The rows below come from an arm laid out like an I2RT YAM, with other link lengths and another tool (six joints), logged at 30 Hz.
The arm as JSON. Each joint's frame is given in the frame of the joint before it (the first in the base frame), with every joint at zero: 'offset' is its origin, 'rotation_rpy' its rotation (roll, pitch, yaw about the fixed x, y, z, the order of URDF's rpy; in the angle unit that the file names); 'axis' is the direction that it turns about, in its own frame. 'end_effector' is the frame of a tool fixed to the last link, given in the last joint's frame.
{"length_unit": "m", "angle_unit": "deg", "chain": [
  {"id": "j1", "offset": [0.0, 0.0, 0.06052], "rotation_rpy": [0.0, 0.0, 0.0], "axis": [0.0, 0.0, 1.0]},
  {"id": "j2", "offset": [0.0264, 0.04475, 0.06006], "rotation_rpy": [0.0, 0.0, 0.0], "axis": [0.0, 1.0, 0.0]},
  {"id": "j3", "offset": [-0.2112, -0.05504, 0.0], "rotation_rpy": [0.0, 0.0, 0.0], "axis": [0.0, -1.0, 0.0]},
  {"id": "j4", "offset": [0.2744, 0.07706, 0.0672], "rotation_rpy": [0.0, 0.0, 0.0], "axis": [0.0, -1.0, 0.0]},
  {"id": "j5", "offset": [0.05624, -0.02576, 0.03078], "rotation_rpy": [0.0, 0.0, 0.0], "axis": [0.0, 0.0, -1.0]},
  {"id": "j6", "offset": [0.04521, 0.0, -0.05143], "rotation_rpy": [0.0, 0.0, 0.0], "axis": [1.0, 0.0, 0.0]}
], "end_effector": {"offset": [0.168, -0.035, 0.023], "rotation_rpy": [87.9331, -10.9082, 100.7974]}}
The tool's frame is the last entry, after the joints.
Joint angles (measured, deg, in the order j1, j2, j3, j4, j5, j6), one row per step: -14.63 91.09 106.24 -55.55 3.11 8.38; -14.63 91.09 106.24 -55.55 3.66 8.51; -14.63 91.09 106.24 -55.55 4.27 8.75; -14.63 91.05 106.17 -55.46 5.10 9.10; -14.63 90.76 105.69 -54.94 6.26 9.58; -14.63 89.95 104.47 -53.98 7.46 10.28; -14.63 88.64 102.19 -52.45 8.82 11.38; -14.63 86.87 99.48 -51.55 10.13 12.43; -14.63 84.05 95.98 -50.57 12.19 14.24; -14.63 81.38 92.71 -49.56 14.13 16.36; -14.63 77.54 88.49 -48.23 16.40 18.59; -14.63 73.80 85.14 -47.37 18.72 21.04; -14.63 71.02 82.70 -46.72 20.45 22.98; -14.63 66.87 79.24 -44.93 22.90 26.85; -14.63 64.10 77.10 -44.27 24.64 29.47
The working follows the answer.
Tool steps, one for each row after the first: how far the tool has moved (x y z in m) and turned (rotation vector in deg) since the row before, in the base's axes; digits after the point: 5 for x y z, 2 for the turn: -0.00093 -0.00189 0.00025 -0.25 0.06 -0.50; -0.00110 -0.00210 0.00025 -0.21 0.04 -0.62; -0.00143 -0.00287 0.00043 -0.29 -0.02 -0.86; -0.00183 -0.00403 0.00088 -0.47 -0.27 -1.19; -0.00281 -0.00396 0.00067 -0.39 -0.55 -1.37; -0.00393 -0.00433 -0.00186 -0.20 -0.69 -1.74; -0.00738 -0.00318 -0.00400 -0.05 -0.12 -1.67; -0.01269 -0.00464 -0.00192 -0.07 -0.65 -2.72; -0.01210 -0.00427 -0.00178 0.17 -0.97 -2.80; -0.01607 -0.00424 0.00005 -0.09 -1.57 -3.11; -0.01681 -0.00402 0.00369 -0.03 -2.05 -3.26; -0.01258 -0.00283 0.00257 0.05 -1.71 -2.47; -0.01690 -0.00407 0.00636 0.59 -4.19 -4.04; -0.01285 -0.00241 0.00324 0.49 -2.55 -2.74
Tool pose at each row, in the base's axes (x y z in m, rotation vector in deg; rounded; the steps above come from the unrounded poses): 0.46149 -0.12923 0.29294 120.38 68.41 56.64; 0.46055 -0.13112 0.29319 120.43 67.92 56.17; 0.45945 -0.13322 0.29344 120.54 67.27 55.69; 0.45802 -0.13609 0.29387 120.64 66.34 55.09; 0.45619 -0.14012 0.29475 120.54 64.95 54.44; 0.45338 -0.14407 0.29542 120.35 63.19 54.05; 0.44945 -0.14840 0.29356 120.35 60.90 53.73; 0.44207 -0.15158 0.28956 120.79 58.94 53.01; 0.42938 -0.15622 0.28764 121.16 55.53 52.27; 0.41728 -0.16049 0.28587 121.50 51.80 51.93; 0.40121 -0.16472 0.28591 121.24 47.51 51.83; 0.38440 -0.16874 0.28960 120.67 42.83 52.12; 0.37183 -0.17157 0.29217 120.14 39.19 52.49; 0.35493 -0.17563 0.29854 118.73 32.39 54.66; 0.34208 -0.17804 0.30177 117.90 27.91 55.79

